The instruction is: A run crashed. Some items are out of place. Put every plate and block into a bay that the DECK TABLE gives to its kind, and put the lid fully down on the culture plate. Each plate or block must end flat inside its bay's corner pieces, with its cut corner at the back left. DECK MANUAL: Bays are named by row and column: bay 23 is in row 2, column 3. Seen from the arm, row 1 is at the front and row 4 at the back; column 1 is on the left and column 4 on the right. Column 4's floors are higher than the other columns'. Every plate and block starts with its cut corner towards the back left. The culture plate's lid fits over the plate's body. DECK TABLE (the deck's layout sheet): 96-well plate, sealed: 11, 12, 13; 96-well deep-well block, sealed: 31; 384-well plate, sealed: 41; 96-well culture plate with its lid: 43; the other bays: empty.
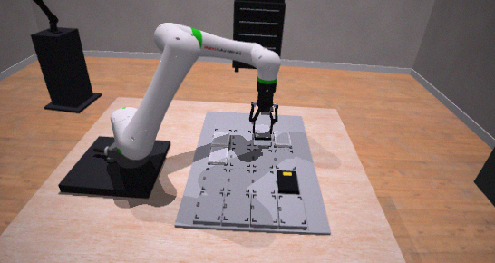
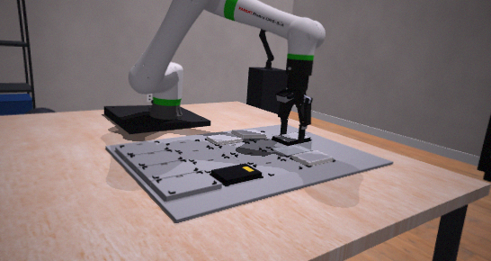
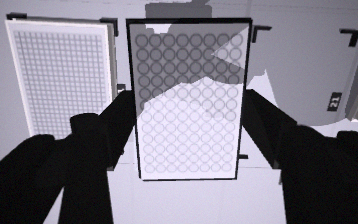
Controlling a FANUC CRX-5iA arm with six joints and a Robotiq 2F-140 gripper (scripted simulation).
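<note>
The sealed 96-well plate lies 2 cm below my hand. From my hand the other things lie so: pale 96-well plate (19 cm behind, 18 cm to the right, 6 cm below); then bay label 33 (33 cm to the right, 7 cm below); then white plate (20 cm behind, 7 cm to the right, 6 cm below).
</note>
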